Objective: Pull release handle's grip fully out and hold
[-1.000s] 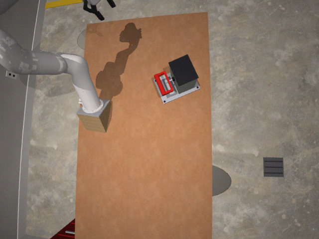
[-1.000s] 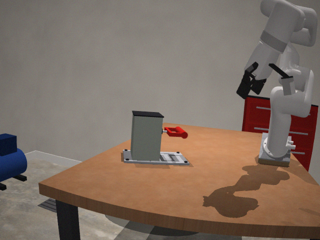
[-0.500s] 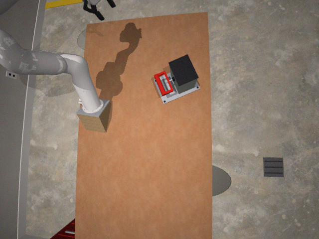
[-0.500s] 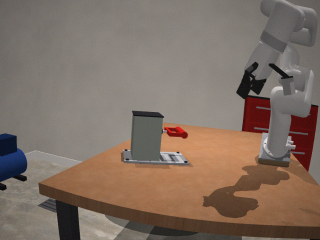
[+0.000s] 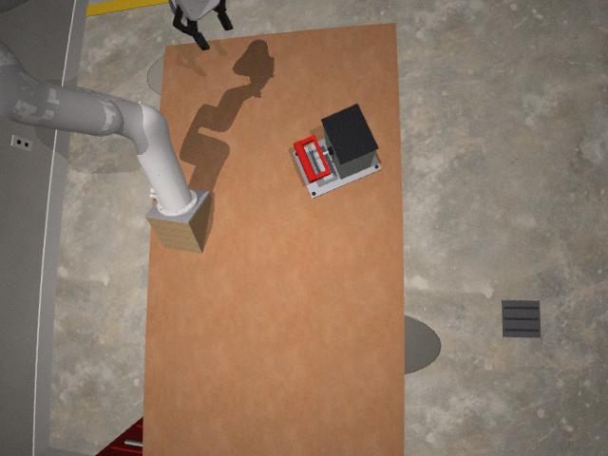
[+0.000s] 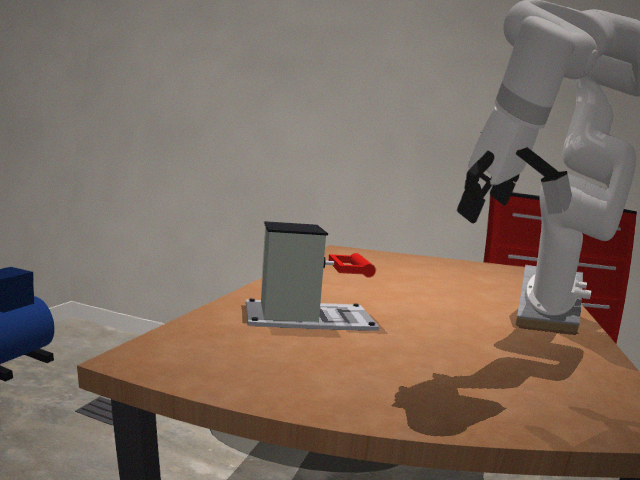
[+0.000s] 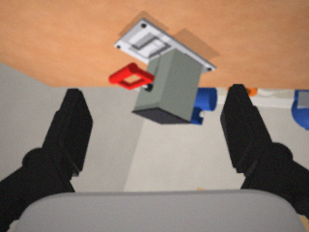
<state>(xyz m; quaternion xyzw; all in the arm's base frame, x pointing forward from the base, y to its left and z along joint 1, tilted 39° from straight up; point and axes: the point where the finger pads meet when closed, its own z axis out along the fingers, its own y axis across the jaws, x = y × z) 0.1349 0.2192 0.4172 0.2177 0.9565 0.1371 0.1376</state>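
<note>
Right now my hand is 310 mm short of the release handle grip, 230 mm to the left of it and 160 mm above it. The rest, counted from my hand: grey base plate (340 mm ahead, 210 mm to the right, 260 mm below).
</note>
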